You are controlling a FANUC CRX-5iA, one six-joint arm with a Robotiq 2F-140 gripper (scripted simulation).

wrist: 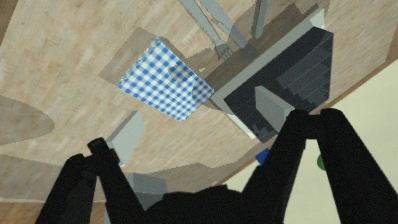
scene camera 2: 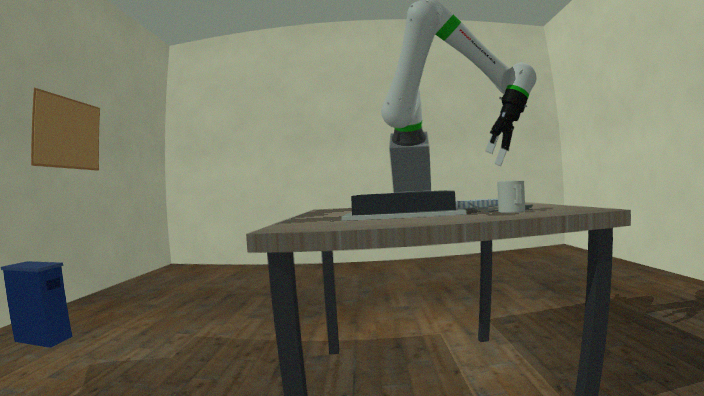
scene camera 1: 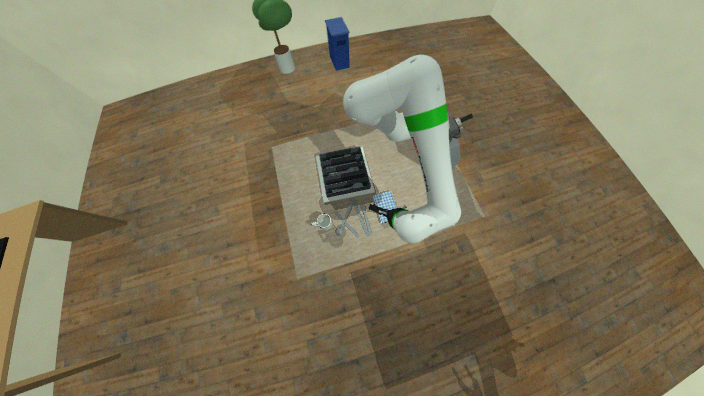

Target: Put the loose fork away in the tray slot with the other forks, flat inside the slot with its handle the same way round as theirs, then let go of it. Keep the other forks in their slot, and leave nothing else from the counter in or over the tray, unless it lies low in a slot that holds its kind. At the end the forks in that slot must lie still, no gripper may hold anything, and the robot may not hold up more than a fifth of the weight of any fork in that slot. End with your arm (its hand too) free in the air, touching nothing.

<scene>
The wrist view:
my gripper: 197, 109
cutlery tray: 310, 49
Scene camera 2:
my gripper: 493, 158
cutlery tray: 388, 203
</scene>
